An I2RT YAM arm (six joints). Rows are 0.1 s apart.
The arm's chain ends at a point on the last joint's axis. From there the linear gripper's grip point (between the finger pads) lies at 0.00 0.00 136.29 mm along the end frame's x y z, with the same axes.
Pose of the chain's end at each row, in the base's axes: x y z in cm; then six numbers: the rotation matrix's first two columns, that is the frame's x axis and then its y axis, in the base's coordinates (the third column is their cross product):
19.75 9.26 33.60 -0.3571 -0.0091 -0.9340 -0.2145 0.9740 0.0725
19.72 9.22 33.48 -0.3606 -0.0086 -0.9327 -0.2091 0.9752 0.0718
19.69 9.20 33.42 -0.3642 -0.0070 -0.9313 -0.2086 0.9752 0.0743
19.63 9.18 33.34 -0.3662 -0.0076 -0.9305 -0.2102 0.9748 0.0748
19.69 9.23 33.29 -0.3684 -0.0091 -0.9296 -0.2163 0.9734 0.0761
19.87 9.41 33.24 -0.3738 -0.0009 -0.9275 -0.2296 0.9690 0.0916
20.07 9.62 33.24 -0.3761 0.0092 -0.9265 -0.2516 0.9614 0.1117
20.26 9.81 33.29 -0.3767 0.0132 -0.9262 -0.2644 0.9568 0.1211
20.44 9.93 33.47 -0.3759 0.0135 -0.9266 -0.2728 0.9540 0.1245
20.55 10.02 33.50 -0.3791 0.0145 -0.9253 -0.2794 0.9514 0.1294
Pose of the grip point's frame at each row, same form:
32.14 12.34 28.83 -0.3571 -0.0091 -0.9340 -0.2145 0.9740 0.0725
32.11 12.23 28.66 -0.3606 -0.0086 -0.9327 -0.2091 0.9752 0.0718
32.06 12.22 28.56 -0.3642 -0.0070 -0.9313 -0.2086 0.9752 0.0743
31.98 12.22 28.45 -0.3662 -0.0076 -0.9305 -0.2102 0.9748 0.0748
32.01 12.35 28.38 -0.3684 -0.0091 -0.9296 -0.2163 0.9734 0.0761
32.12 12.78 28.30 -0.3738 -0.0009 -0.9275 -0.2296 0.9690 0.0916
32.22 13.37 28.34 -0.3761 0.0092 -0.9265 -0.2516 0.9614 0.1117
32.36 13.77 28.43 -0.3767 0.0132 -0.9262 -0.2644 0.9568 0.1211
32.51 14.01 28.63 -0.3759 0.0135 -0.9266 -0.2728 0.9540 0.1245
32.57 14.21 28.64 -0.3791 0.0145 -0.9253 -0.2794 0.9514 0.1294

